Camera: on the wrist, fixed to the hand. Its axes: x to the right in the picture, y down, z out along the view.
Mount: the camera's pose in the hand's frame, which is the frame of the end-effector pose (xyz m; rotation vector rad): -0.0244 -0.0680 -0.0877 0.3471 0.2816 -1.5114
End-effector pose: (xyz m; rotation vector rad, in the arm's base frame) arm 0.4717 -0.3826 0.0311 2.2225 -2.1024 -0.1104
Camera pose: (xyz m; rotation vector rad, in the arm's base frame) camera 0.5473 -0.3537 0.1109 -3.0630 -0.0270 -0.4533
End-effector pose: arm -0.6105 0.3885 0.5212 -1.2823 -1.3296 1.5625
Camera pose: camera -0.5254 0.4045 0.5948 -0.0461 -1.2014 0.4358
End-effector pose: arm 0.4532 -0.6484 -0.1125 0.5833 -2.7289 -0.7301
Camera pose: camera 0.5260 -0.7284 -0.0777 2.5991 -1.7146 -0.2886
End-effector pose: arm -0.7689 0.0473 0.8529 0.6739 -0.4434 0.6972
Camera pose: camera -0.7244 0.0585 0.7490 0.9887 0.4922 -0.5930
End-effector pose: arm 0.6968 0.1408 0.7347 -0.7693 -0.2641 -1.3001
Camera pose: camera 0.6059 0.0987 0.6811 0.0643 -0.9098 -2.6312
